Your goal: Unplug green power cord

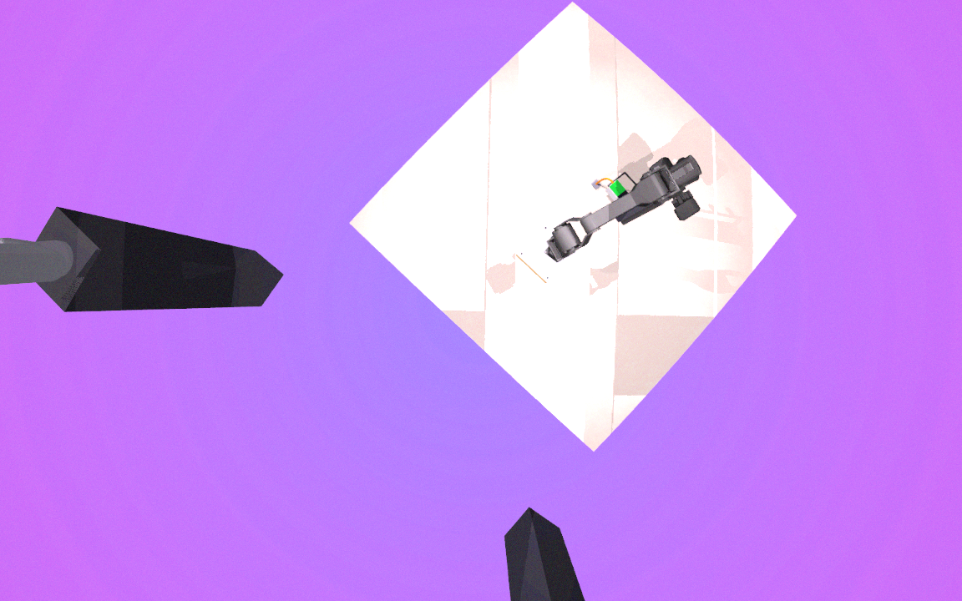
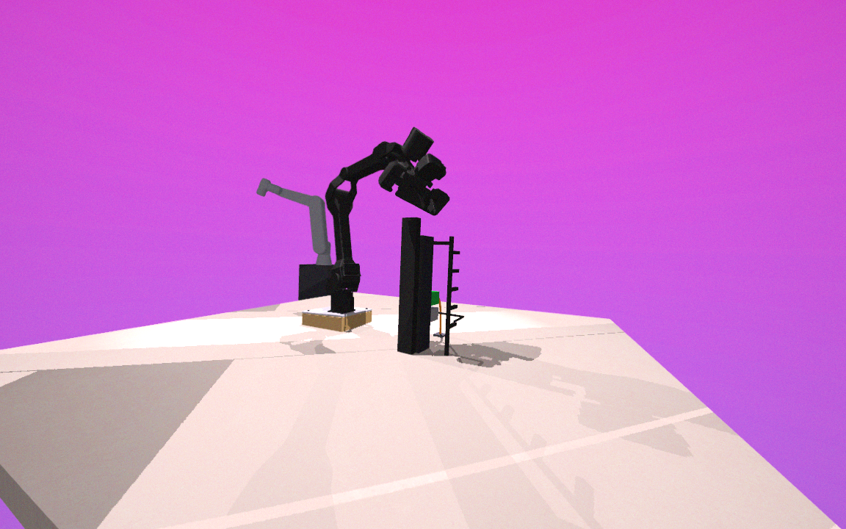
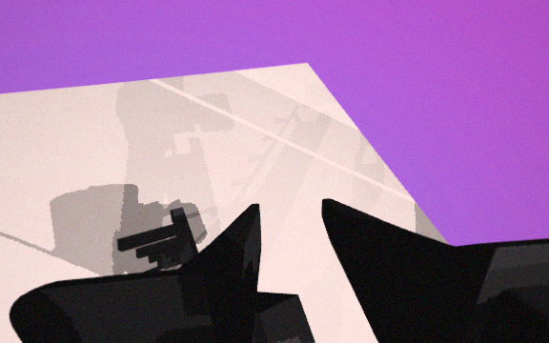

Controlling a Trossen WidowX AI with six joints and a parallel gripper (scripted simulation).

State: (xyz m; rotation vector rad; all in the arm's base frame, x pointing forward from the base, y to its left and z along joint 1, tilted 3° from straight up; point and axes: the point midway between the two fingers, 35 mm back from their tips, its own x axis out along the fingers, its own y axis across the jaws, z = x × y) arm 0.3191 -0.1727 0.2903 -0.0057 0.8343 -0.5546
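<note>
The green plug lies 3 cm behind my gripper tip, 12 cm to the left of it and 20 cm below it. Round my gripper tip: tall black block: 5 cm behind, 3 cm to the left, 17 cm below.
</note>
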